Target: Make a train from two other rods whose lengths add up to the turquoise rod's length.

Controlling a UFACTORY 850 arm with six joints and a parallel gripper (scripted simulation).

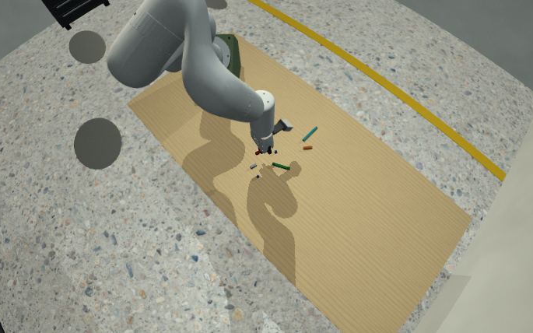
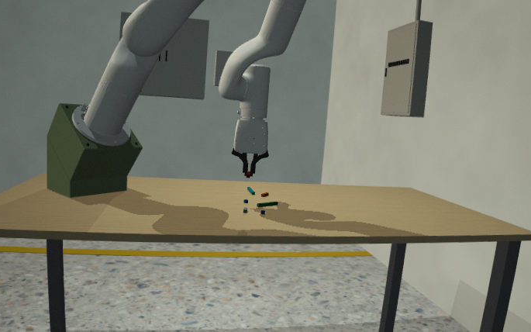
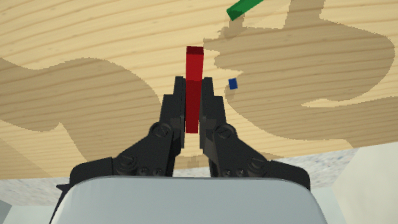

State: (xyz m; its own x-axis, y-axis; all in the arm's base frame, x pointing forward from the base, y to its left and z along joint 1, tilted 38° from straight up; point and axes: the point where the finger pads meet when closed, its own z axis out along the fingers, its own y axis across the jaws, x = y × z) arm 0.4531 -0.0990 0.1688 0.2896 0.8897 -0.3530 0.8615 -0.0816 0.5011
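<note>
My gripper is now 2 cm past the grey rod, 5 cm to the left of it and 12 cm above it. Also, from my hand: green rod: 8 cm ahead, 3 cm to the left, 12 cm below; red rod: 2 cm below; orange rod: 12 cm ahead, 17 cm to the left, 12 cm below.
</note>
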